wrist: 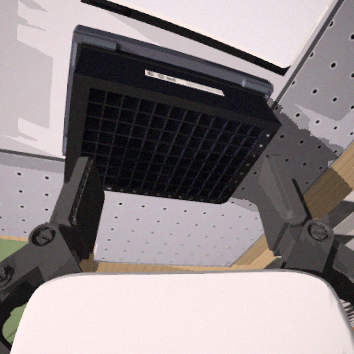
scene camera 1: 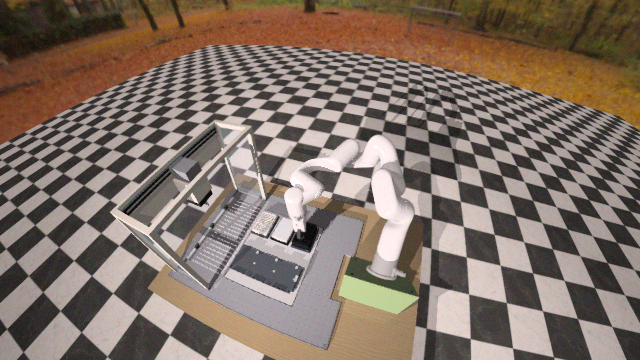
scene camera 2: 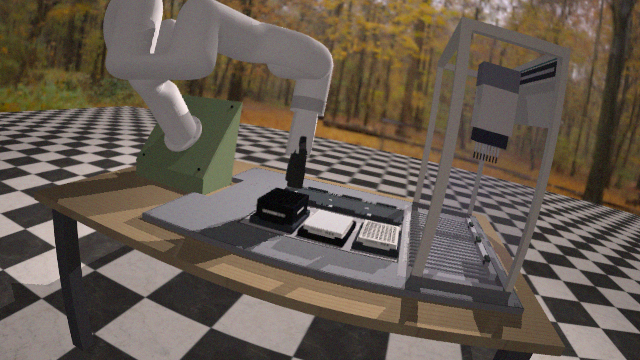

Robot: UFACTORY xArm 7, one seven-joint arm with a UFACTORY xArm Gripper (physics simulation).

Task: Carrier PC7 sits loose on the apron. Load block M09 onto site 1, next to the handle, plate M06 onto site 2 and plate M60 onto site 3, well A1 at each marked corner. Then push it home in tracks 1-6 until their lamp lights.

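Places are measured from the arm's base along level axes (x ahead, y left, z up), in metres.
Pixels of known places: gripper, fingertip midpoint: (wrist: 179, 174) (scene camera 2: 293, 184); arm's base, link origin: (scene camera 1: 381, 273) (scene camera 2: 183, 134).
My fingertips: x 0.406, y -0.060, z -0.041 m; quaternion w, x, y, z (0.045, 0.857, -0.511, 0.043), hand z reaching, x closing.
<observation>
Ahead of a thing's pixels: the offset from my fingertips to its top centre. "spot": to the spot under its first point.
A black deep-well block @(dx -0.014, dy -0.004, dz -0.032 m) (scene camera 1: 310, 241) (scene camera 2: 283, 204) (wrist: 170, 145) with a white label sits in a row with a smooth white plate @(spot: dx +0.092, dy +0.033, dz -0.059 m) (scene camera 1: 282, 232) (scene camera 2: 329, 224) (wrist: 235, 25) and a pale plate with round wells @(dx +0.207, dy +0.028, dz -0.060 m) (scene camera 1: 265, 223) (scene camera 2: 379, 234). The labels are too small to read. The dark flat carrier @(dx +0.066, dy +0.225, dz -0.056 m) (scene camera 1: 267, 268) (scene camera 2: 350, 204) lies beside the row, with small pale marks on it. The ribbed track deck (scene camera 1: 230, 227) (scene camera 2: 440, 240) lies beyond. My gripper (scene camera 1: 300, 234) (scene camera 2: 295, 184) (wrist: 179, 174) is open and empty, above the black block's edge on the carrier side. No lit lamp can be made out.
A tall frame (scene camera 1: 257, 170) (scene camera 2: 452, 110) stands over the track deck. A head (scene camera 1: 186, 169) (scene camera 2: 495, 112) with a row of thin tips hangs inside it. The green base block (scene camera 1: 377, 292) (scene camera 2: 220, 150) carries my arm at the opposite end of the table.
</observation>
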